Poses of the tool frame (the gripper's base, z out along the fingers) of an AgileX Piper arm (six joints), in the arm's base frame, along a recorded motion.
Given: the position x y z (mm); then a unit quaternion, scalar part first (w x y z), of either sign.
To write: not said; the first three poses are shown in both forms.
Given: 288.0, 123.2, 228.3, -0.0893, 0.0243, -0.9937, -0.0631
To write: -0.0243, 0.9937, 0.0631, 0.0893, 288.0, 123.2, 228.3
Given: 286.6, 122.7, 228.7, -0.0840, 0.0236, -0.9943, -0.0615
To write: -0.0236, 0.9943, 0.0615, 0.0840, 286.6, 122.7, 228.7
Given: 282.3, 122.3, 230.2, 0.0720, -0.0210, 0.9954, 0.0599
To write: -0.0210, 0.9954, 0.0599, 0.0720, 282.3, 122.3, 230.2
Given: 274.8, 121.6, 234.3, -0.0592, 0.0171, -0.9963, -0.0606
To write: -0.0171, 0.9963, 0.0606, 0.0592, 274.8, 121.6, 234.3
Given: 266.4, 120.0, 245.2, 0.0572, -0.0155, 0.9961, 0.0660
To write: -0.0155, 0.9961, 0.0660, 0.0572, 266.4, 120.0, 245.2
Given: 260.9, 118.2, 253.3, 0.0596, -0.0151, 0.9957, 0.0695
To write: -0.0151, 0.9957, 0.0695, 0.0596, 260.9, 118.2, 253.3
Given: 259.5, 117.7, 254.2, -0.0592, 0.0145, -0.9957, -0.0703
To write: -0.0145, 0.9957, 0.0703, 0.0592, 259.5, 117.7, 254.2
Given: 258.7, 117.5, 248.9, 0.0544, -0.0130, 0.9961, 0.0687
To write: -0.0130, 0.9961, 0.0687, 0.0544, 258.7, 117.5, 248.9
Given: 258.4, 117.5, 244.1, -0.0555, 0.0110, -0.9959, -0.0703
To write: -0.0110, 0.9959, 0.0703, 0.0555, 258.4, 117.5, 244.1
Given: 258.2, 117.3, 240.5, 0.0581, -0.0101, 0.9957, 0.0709
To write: -0.0101, 0.9957, 0.0709, 0.0581, 258.2, 117.3, 240.5
